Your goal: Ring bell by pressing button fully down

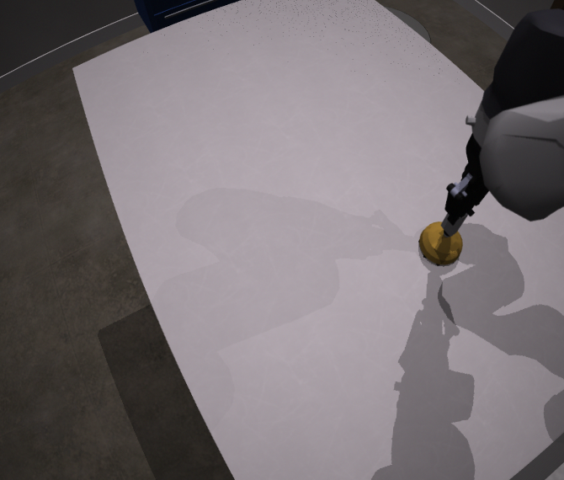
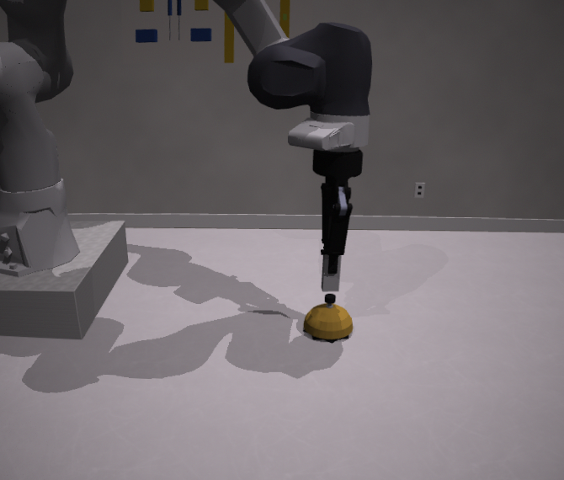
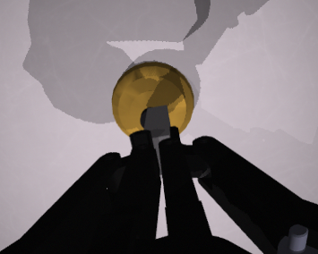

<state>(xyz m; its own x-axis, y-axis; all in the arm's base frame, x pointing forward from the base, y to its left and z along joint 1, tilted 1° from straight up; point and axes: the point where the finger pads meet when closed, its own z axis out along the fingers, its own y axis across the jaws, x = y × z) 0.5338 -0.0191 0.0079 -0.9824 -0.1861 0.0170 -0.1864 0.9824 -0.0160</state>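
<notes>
The black button lies 10 mm to the right of my hand and 50 mm below it. Round my hand: bell 10 mm to the right, 70 mm below.
</notes>
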